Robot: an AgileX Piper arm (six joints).
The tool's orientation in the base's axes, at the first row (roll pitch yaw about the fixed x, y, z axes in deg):
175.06, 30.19, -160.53
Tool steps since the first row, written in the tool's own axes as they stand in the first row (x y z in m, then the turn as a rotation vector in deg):
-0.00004, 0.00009, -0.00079, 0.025, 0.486, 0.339
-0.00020, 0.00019, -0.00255, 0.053, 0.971, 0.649
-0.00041, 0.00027, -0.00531, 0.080, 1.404, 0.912
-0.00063, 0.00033, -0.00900, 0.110, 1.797, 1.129
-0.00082, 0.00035, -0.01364, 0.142, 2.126, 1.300
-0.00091, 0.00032, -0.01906, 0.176, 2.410, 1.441
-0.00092, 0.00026, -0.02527, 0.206, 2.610, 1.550
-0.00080, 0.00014, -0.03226, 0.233, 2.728, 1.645
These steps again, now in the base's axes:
-0.00035, -0.00010, 0.00071, -0.051, 0.526, -0.268
-0.00104, -0.00040, 0.00231, -0.117, 1.044, -0.513
-0.00212, -0.00095, 0.00480, -0.184, 1.502, -0.721
-0.00360, -0.00175, 0.00809, -0.259, 1.911, -0.894
-0.00551, -0.00283, 0.01218, -0.332, 2.248, -1.033
-0.00783, -0.00417, 0.01689, -0.403, 2.536, -1.150
-0.01056, -0.00577, 0.02224, -0.453, 2.739, -1.244
-0.01371, -0.00765, 0.02819, -0.477, 2.864, -1.331

